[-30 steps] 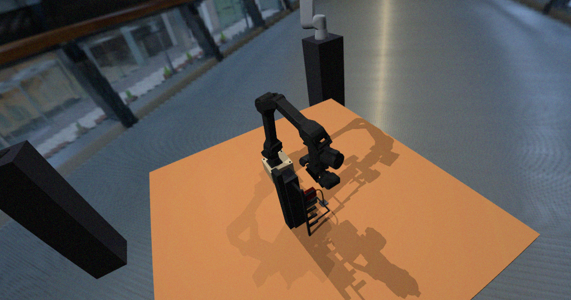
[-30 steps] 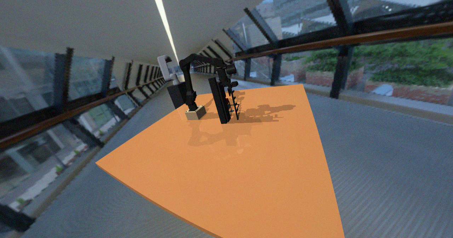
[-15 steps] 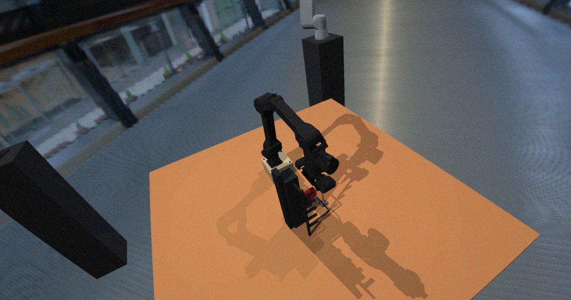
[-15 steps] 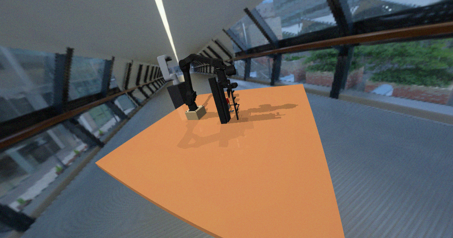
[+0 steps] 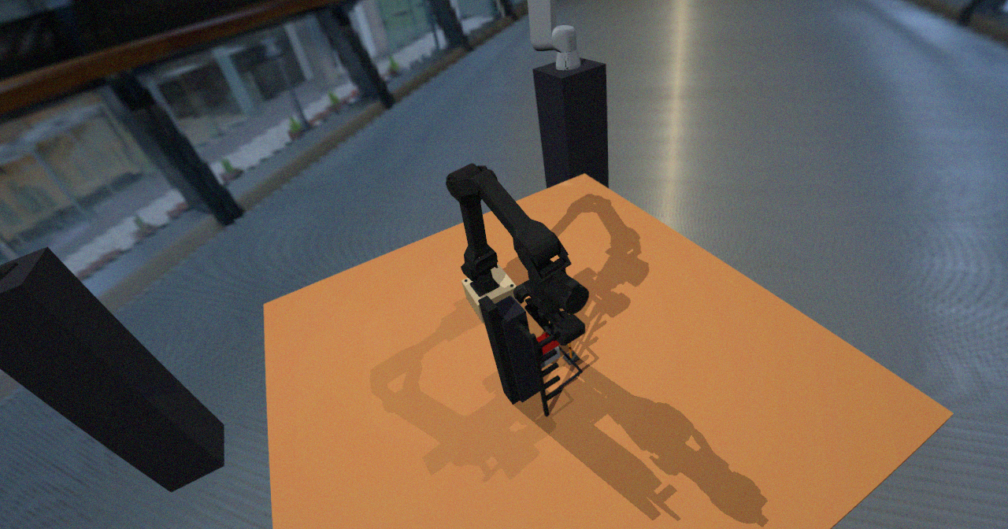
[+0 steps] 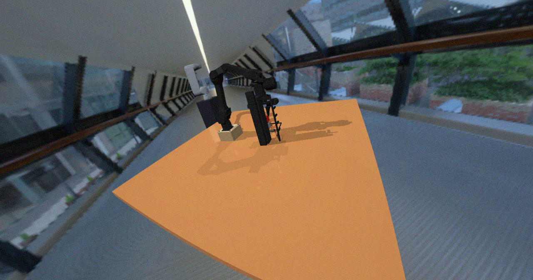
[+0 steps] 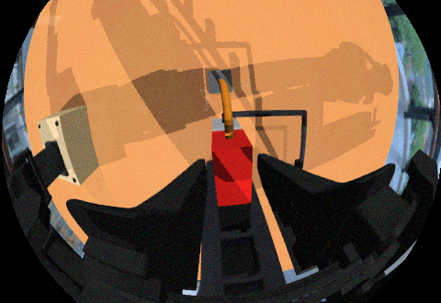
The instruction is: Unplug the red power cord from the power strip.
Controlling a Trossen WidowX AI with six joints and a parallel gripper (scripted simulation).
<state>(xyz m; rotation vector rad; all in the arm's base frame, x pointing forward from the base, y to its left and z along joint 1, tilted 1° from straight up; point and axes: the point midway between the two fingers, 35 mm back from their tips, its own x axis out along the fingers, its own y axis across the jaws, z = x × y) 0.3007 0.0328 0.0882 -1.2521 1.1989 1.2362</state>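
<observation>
Right now the red plug is 3 cm to the right of my gripper tip, 1 cm below it and 1 cm ahead of it.
</observation>
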